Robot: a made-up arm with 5 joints. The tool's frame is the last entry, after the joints. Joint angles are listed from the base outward.
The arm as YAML. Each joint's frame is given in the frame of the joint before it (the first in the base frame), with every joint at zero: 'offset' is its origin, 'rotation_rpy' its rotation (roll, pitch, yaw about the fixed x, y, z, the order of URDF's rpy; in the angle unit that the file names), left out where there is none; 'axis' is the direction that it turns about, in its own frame. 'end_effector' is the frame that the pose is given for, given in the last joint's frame.
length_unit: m
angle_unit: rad
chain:
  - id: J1
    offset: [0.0, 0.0, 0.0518]
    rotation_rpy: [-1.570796, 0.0, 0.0]
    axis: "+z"
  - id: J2
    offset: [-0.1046, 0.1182, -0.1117]
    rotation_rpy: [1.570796, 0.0, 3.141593]
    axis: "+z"
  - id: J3
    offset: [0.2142, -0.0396, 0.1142]
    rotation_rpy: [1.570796, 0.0, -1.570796]
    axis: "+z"
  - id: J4
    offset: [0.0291, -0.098, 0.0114]
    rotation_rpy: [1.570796, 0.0, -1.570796]
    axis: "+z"
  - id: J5
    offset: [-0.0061, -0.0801, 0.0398]
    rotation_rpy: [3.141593, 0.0, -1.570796]
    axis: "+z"
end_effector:
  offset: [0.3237, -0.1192, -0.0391]
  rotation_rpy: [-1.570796, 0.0, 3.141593]
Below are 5 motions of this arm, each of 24 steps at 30 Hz.
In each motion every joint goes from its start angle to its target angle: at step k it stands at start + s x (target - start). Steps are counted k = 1, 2, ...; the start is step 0. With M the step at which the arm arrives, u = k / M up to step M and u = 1 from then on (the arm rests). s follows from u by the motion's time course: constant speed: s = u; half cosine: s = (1 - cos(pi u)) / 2; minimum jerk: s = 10 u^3 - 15 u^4 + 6 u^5.
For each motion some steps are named. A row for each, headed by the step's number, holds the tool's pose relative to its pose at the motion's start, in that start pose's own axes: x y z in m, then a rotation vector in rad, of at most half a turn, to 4 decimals.
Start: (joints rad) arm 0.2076 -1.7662 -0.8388 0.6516 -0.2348
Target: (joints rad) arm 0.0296 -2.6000 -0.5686 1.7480 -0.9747
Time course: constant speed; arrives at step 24
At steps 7, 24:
7: 0.0904 -0.0596 0.0859 -0.1546 0.3711 0.1002
24: 0.4480 0.0180 0.1471 -0.7552 1.2988 -0.0653

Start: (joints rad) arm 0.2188 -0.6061 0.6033 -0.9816 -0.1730
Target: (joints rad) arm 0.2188 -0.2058 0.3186 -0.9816 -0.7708
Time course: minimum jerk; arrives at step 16
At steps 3, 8, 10, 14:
3: -0.0004 0.0073 0.0037 -0.0213 0.0182 -0.0014
8: 0.0074 0.0910 0.0293 -0.2181 0.1960 -0.0496
10: 0.0200 0.1415 0.0343 -0.3132 0.2900 -0.0976
14: 0.0427 0.2040 0.0318 -0.4170 0.4017 -0.1726

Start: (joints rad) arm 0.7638 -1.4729 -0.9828 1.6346 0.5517
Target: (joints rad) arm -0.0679 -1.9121 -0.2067 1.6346 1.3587
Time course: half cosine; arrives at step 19
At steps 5, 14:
5: 0.0183 -0.0188 -0.0896 -0.0354 -0.1915 0.0115
14: 0.1670 -0.2297 -0.3503 -0.2575 -0.8356 0.1965

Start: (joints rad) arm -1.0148 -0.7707 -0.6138 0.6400 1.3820
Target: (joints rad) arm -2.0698 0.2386 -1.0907 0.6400 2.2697
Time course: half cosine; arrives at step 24
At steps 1, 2, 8, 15, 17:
1: -0.0005 0.0028 -0.0026 -0.0075 -0.0040 -0.0005
2: -0.0021 0.0111 -0.0105 -0.0297 -0.0158 -0.0018
8: -0.0121 0.1287 -0.1843 -0.4307 -0.2273 -0.0075
15: 0.0735 0.1553 -0.5539 -1.1555 -0.5605 0.0482
17: 0.1150 0.1269 -0.6331 -1.3312 -0.6224 0.0685

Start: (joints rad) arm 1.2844 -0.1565 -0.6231 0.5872 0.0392
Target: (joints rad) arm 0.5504 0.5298 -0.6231 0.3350 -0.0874
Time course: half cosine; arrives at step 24
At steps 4, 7, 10, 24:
4: 0.0126 0.0362 -0.0093 0.0284 -0.0212 -0.0597
7: 0.0429 0.1034 -0.0230 0.0872 -0.0625 -0.1720
10: 0.0950 0.1885 -0.0320 0.1757 -0.1199 -0.3195
24: 0.3368 0.4018 0.0391 0.5725 -0.3304 -0.7873

